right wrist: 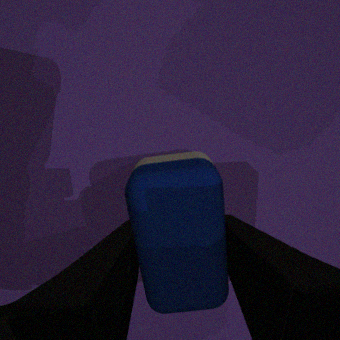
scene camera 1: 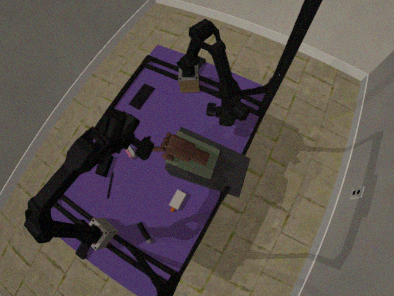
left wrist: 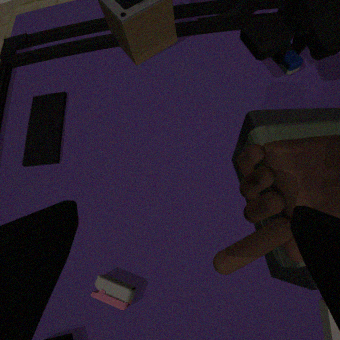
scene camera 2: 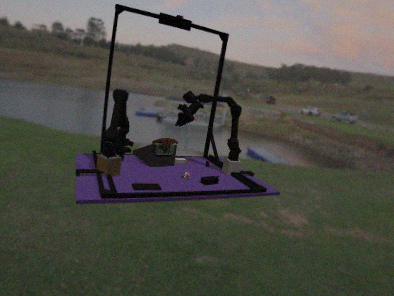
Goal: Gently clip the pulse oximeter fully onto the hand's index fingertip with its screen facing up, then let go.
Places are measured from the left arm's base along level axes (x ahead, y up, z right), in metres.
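Pixels of known places: left gripper, between the fingertips: [scene camera 1: 140, 130] [left wrist: 186, 214] [scene camera 2: 177, 126]; right gripper, between the fingertips: [right wrist: 178, 227] [left wrist: 285, 59]; left arm's base, origin of its link: [scene camera 1: 94, 234] [scene camera 2: 233, 159]; right arm's base, origin of its link: [scene camera 1: 188, 71] [scene camera 2: 109, 155].
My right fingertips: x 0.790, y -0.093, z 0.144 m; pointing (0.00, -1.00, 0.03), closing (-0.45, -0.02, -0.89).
For each thing: its top centre in the pictures, then the offset to it from my right fingertips.
- blue pulse oximeter, centre of its top: [right wrist: 181, 257] [left wrist: 288, 51] dx +0.000, dy +0.020, dz +0.000 m
- pink-and-white clip, centre of its top: [left wrist: 109, 292] [scene camera 2: 187, 173] dx -0.410, dy +0.019, dz -0.283 m
- black slab, centre of its top: [left wrist: 43, 126] [scene camera 2: 146, 186] [scene camera 1: 141, 95] dx -0.134, dy -0.004, dz -0.456 m
- black block, centre of its top: [scene camera 1: 102, 164] [scene camera 2: 210, 177] dx -0.541, dy +0.023, dz -0.355 m
- thin black stick, centre of its top: [scene camera 1: 109, 184] dx -0.595, dy -0.003, dz -0.271 m
- white box, centre of its top: [scene camera 1: 176, 201] dx -0.461, dy +0.015, dz +0.044 m
- dark cylinder, centre of its top: [scene camera 1: 143, 233] dx -0.663, dy +0.015, dz +0.011 m
A blue pulse oximeter [left wrist: 292, 60] [right wrist: 180, 250] with a pale lower half has its blue face toward the right wrist camera; no screen shows. My right gripper [right wrist: 178, 227] [scene camera 1: 228, 119] is shut on it, a finger against each long side, low over the table's far right part in scene camera 1. The brown hand [scene camera 1: 187, 148] [scene camera 2: 165, 142] [left wrist: 310, 170] rests palm down on a padded support; its index finger [left wrist: 252, 250] points out past the edge, bare. My left gripper [left wrist: 186, 214] [scene camera 1: 148, 149] [scene camera 2: 180, 122] is open and empty above the index fingertip area.
A pink-and-white clip [left wrist: 112, 292] [scene camera 2: 186, 175] lies near the index fingertip. The grey support [scene camera 1: 235, 172] [scene camera 2: 155, 157] stands beside the right gripper. A black slab [scene camera 1: 142, 96], black block [scene camera 1: 104, 166], thin black stick [scene camera 1: 110, 185], white box [scene camera 1: 178, 199] and dark cylinder [scene camera 1: 144, 232] lie around.
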